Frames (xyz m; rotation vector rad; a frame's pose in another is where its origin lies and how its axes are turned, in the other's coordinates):
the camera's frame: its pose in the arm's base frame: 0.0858 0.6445 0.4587 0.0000 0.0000 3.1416
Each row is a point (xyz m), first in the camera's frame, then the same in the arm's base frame.
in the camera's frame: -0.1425 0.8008 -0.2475
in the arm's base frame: 0.2283 -0.1563 0.2112
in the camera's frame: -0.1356 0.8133 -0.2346
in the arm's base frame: 0.2214 -0.1688 0.2241
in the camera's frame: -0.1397 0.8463 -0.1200
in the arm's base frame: 0.2255 -0.2018 0.3387
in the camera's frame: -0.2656 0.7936 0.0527
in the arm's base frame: 0.3514 -0.1491 0.5114
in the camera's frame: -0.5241 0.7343 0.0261
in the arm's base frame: 0.6099 -0.0898 0.4848
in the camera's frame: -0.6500 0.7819 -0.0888
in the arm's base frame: 0.7358 -0.1374 0.3699
